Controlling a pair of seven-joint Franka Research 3 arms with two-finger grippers.
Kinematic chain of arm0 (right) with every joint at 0, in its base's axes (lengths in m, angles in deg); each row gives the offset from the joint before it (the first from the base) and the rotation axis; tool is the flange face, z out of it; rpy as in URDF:
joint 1: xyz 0 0 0.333 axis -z
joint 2: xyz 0 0 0 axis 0.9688 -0.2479 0
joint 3: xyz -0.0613 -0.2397 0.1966 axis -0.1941 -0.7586 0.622
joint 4: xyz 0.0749 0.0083 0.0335 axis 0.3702 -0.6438 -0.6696
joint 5: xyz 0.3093 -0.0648 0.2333 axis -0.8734 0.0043 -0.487
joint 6: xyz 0 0 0 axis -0.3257 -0.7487 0.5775
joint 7: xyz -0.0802 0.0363 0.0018 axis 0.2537 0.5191 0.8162
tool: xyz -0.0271 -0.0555 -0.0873 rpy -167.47 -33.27 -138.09
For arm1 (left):
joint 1: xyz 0 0 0.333 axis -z
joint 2: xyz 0 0 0 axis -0.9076 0.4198 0
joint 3: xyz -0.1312 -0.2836 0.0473 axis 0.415 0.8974 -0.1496
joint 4: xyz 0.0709 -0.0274 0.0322 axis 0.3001 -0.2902 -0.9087
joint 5: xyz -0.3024 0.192 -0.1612 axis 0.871 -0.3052 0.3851
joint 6: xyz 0 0 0 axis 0.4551 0.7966 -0.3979
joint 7: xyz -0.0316 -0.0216 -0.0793 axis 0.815 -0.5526 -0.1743
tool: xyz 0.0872 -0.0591 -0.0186 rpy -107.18 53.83 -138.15
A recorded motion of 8 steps. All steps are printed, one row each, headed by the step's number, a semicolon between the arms.
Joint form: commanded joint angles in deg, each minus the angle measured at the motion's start. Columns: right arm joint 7, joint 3, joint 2, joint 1, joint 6, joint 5, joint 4; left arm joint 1, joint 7, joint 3, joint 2, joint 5, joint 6, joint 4.
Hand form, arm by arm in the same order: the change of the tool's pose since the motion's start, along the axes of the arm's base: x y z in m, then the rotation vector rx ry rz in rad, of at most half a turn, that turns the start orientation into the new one. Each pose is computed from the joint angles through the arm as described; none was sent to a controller.
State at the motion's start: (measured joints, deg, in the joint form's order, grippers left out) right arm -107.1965 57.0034 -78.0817 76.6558 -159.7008 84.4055 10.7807; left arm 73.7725 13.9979 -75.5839 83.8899 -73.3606 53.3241 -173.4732
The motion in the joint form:
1: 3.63 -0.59 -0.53 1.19 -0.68 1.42 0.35; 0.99 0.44 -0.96 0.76 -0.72 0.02 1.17
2: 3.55 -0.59 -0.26 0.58 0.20 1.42 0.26; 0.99 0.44 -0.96 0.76 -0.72 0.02 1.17
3: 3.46 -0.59 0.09 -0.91 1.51 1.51 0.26; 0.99 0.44 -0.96 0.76 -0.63 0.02 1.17
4: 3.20 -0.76 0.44 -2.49 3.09 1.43 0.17; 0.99 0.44 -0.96 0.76 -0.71 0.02 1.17
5: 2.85 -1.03 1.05 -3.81 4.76 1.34 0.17; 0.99 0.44 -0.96 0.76 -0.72 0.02 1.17
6: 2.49 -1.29 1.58 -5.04 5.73 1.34 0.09; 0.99 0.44 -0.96 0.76 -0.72 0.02 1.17
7: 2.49 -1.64 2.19 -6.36 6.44 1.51 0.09; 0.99 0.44 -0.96 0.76 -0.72 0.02 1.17
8: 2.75 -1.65 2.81 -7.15 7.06 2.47 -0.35; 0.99 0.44 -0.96 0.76 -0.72 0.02 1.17
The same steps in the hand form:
1: 0.0020 -0.0225 -0.0023 -0.0414 -0.0089 0.0354; 0.0041 0.0001 0.0023 0.0158 -0.0078 -0.0078
2: 0.0001 -0.0147 -0.0014 -0.0397 0.0030 0.0453; 0.0041 0.0001 0.0023 0.0158 -0.0078 -0.0078
3: -0.0024 0.0038 0.0006 -0.0394 0.0194 0.0709; 0.0041 -0.0001 0.0023 0.0142 -0.0078 -0.0079
4: -0.0059 0.0220 0.0014 -0.0371 0.0419 0.0924; 0.0041 0.0001 0.0023 0.0156 -0.0078 -0.0078
5: -0.0108 0.0357 0.0060 -0.0356 0.0602 0.1061; 0.0041 0.0001 0.0023 0.0158 -0.0078 -0.0078
6: -0.0146 0.0481 0.0101 -0.0363 0.0692 0.1178; 0.0041 0.0001 0.0023 0.0158 -0.0078 -0.0078
7: -0.0185 0.0604 0.0164 -0.0418 0.0706 0.1357; 0.0041 0.0001 0.0023 0.0158 -0.0078 -0.0078
8: -0.0226 0.0680 0.0190 -0.0589 0.0783 0.1550; 0.0041 0.0001 0.0023 0.0158 -0.0078 -0.0078

